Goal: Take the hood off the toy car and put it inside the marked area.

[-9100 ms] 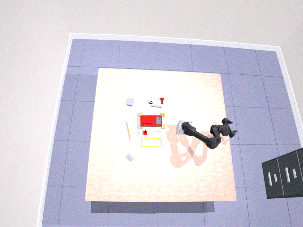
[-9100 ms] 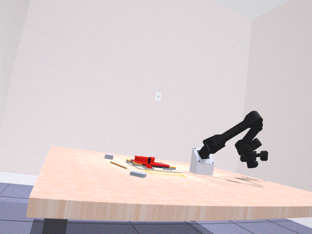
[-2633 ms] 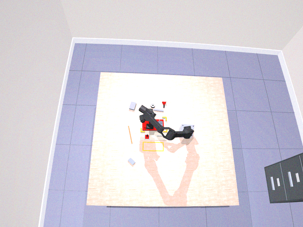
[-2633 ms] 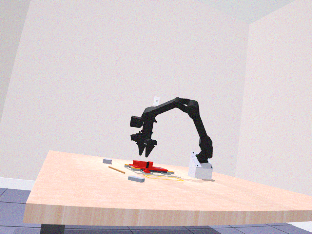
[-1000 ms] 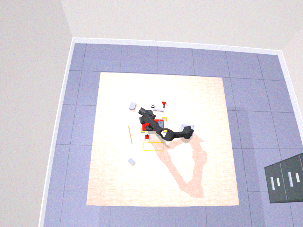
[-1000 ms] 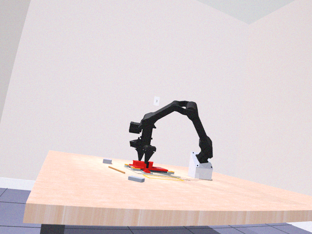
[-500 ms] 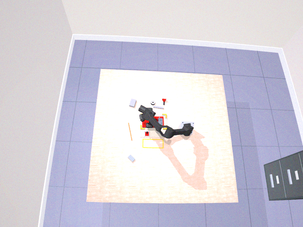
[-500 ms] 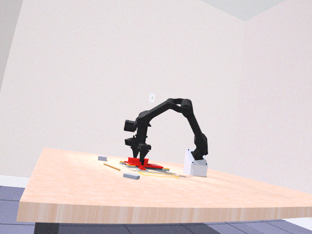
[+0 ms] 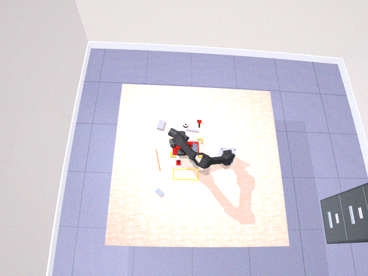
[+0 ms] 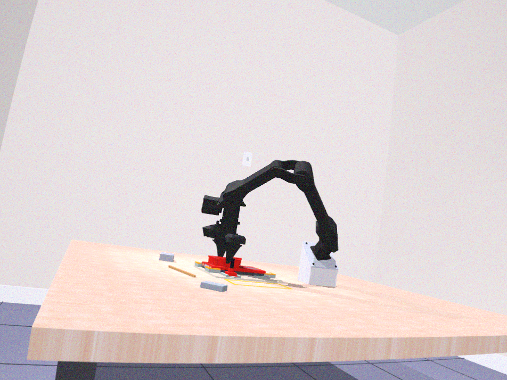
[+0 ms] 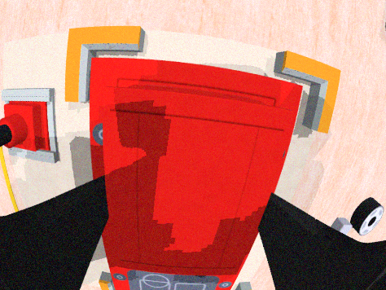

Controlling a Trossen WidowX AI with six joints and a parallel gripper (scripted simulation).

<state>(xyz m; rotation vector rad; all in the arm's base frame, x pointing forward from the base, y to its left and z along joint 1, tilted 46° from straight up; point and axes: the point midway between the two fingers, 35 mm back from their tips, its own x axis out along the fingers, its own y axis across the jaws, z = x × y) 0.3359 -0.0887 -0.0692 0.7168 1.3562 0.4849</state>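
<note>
Now: gripper tip right at the red hood. Also, from my gripper tip: grey bar 150 mm to the right, 110 mm behind, 30 mm below; white wheel 200 mm to the right, 60 mm behind, 30 mm below; thin wooden stick 180 mm ahead, 70 mm to the left, 30 mm below.
</note>
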